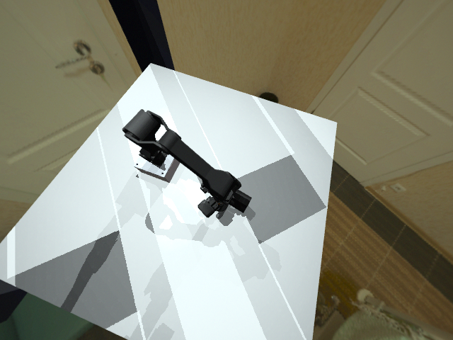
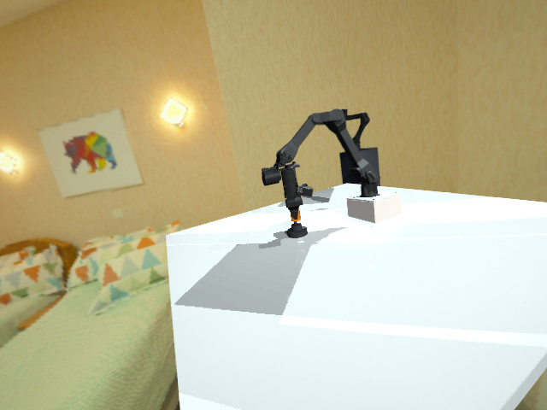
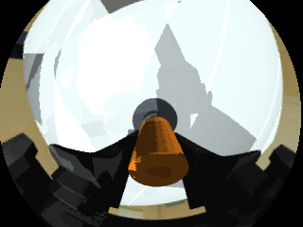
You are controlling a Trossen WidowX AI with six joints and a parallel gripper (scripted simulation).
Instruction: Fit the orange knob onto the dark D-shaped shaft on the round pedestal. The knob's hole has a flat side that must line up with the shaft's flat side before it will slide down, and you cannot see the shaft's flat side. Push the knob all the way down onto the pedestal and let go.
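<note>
My gripper tip is 20 mm below the orange knob. Also, from my gripper tip: dark round pedestal (40 mm below).
</note>
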